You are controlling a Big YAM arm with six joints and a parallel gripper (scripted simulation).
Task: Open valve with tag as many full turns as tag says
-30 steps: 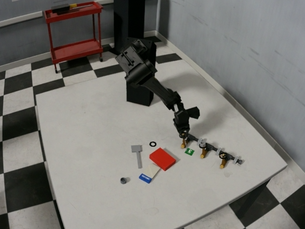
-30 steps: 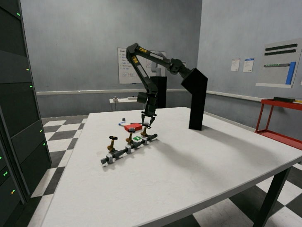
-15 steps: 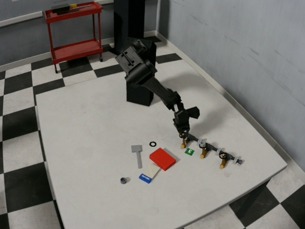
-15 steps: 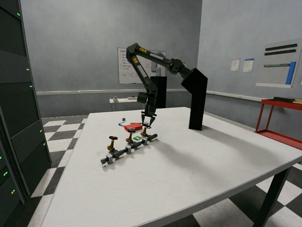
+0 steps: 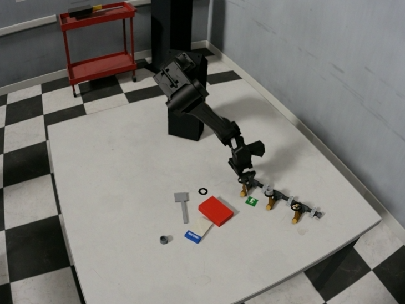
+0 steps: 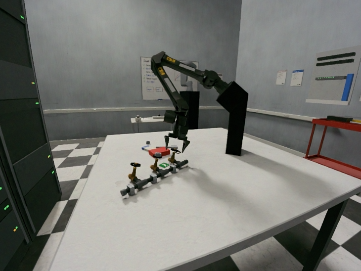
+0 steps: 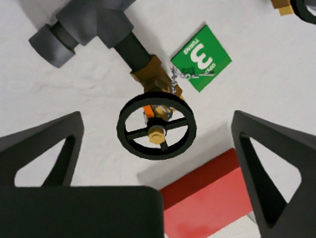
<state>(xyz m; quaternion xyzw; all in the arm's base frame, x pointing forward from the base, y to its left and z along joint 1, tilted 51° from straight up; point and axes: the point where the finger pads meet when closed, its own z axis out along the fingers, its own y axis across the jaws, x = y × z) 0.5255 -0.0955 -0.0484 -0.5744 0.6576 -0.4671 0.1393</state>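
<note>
Right now the green tag is 70 mm ahead of my hand, 20 mm to the right of it and 80 mm below it. Round my hand: grey t-shaped tool 130 mm behind, 230 mm to the right, 80 mm below; then card 10 mm ahead, 280 mm to the right, 70 mm below; then red box 160 mm to the right, 70 mm below.
</note>
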